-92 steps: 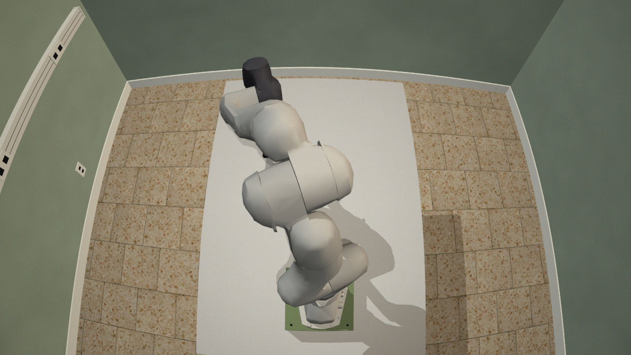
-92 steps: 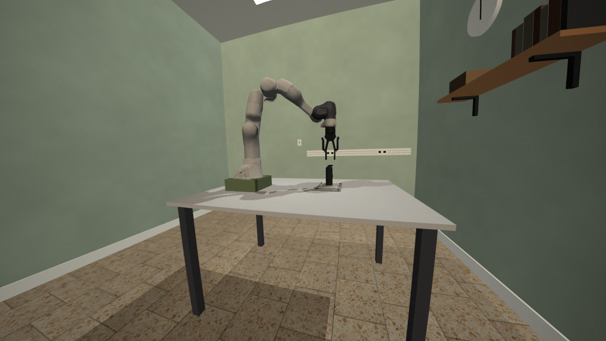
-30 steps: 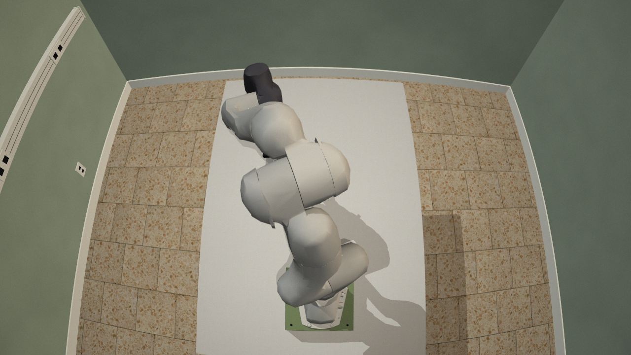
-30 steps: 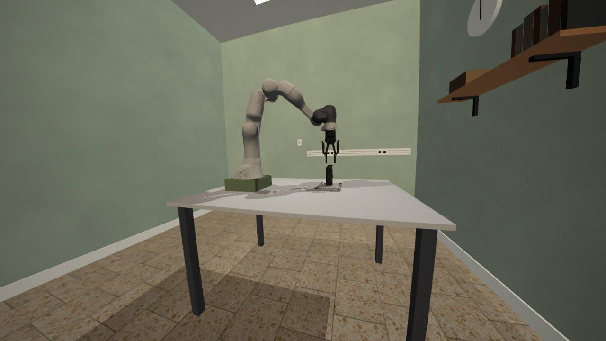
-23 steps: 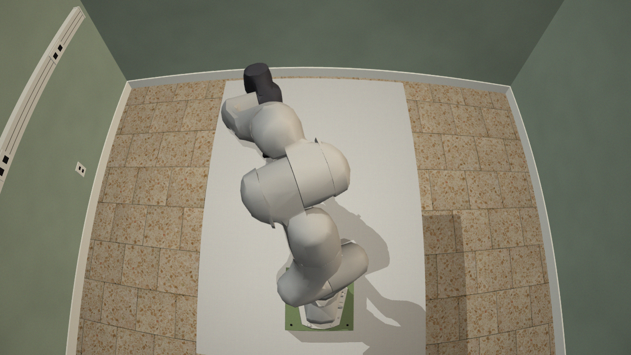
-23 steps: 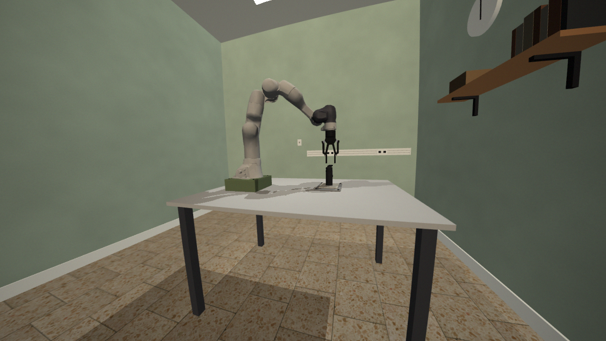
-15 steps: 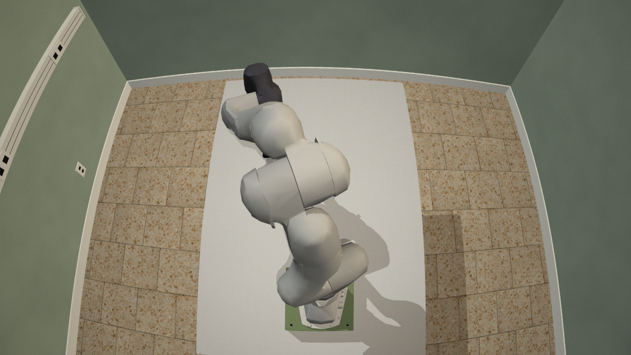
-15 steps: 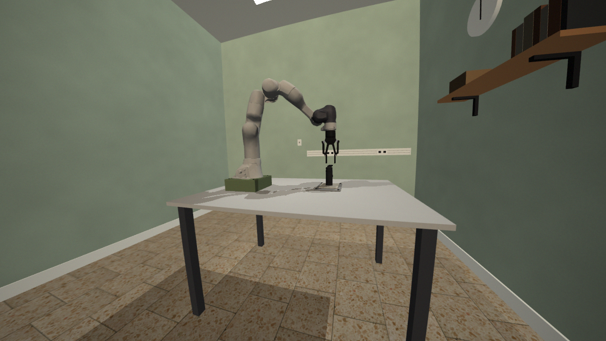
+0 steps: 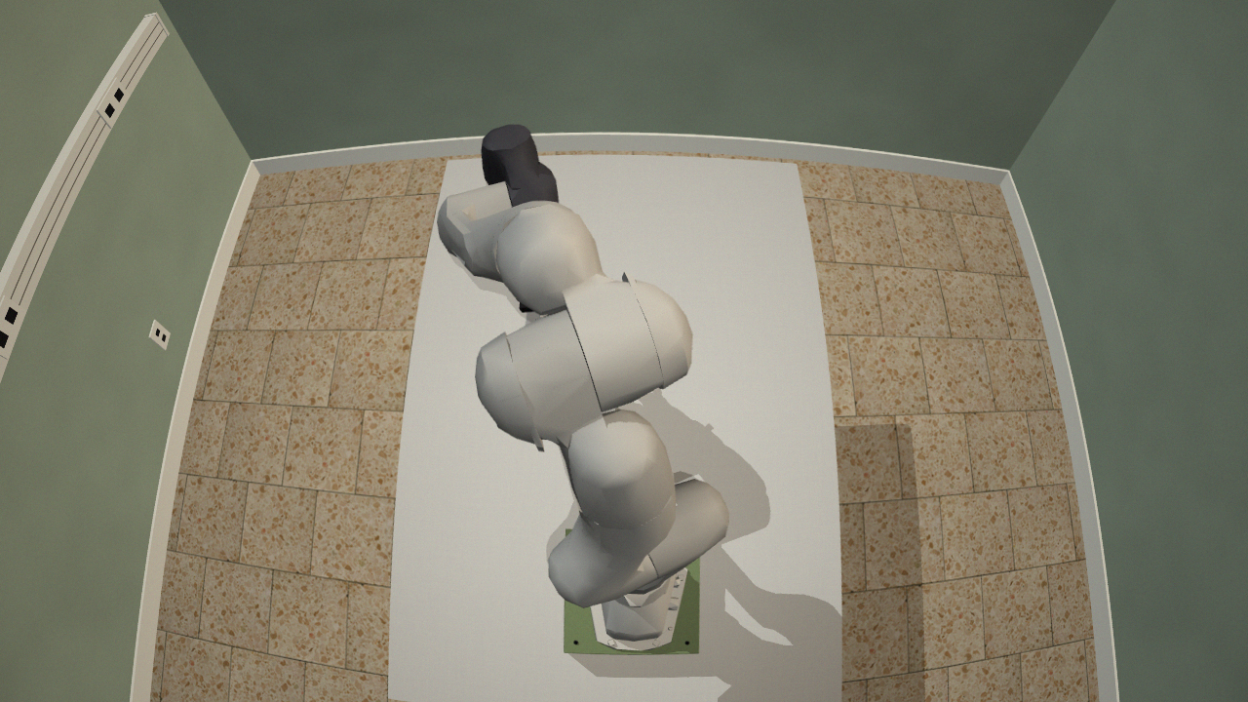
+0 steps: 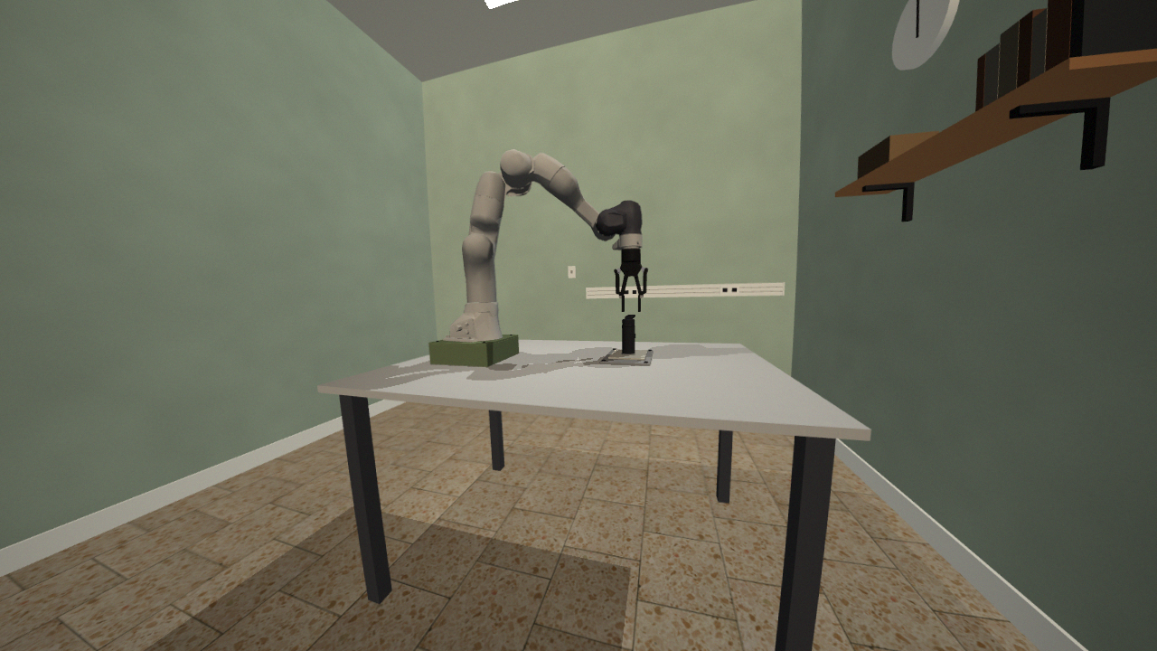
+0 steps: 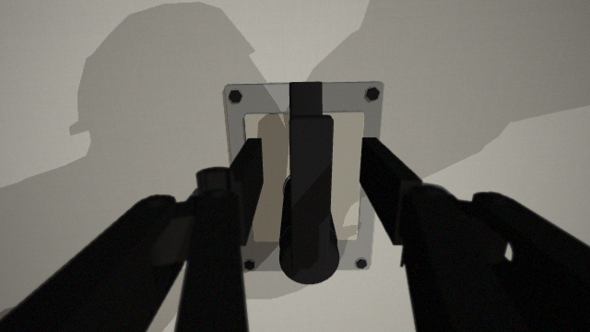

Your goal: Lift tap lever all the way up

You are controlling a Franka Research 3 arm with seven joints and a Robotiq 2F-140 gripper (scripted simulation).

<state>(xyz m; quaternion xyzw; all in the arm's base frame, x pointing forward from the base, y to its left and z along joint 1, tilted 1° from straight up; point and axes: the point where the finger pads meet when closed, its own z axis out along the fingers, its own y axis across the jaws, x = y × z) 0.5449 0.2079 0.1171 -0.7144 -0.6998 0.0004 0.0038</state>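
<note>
The dark lever is 50 mm below my hand and 30 mm to the right of it. Also, from my hand: tap: 90 mm below, 60 mm to the right; then plate: 190 mm below, 90 mm to the right.
</note>
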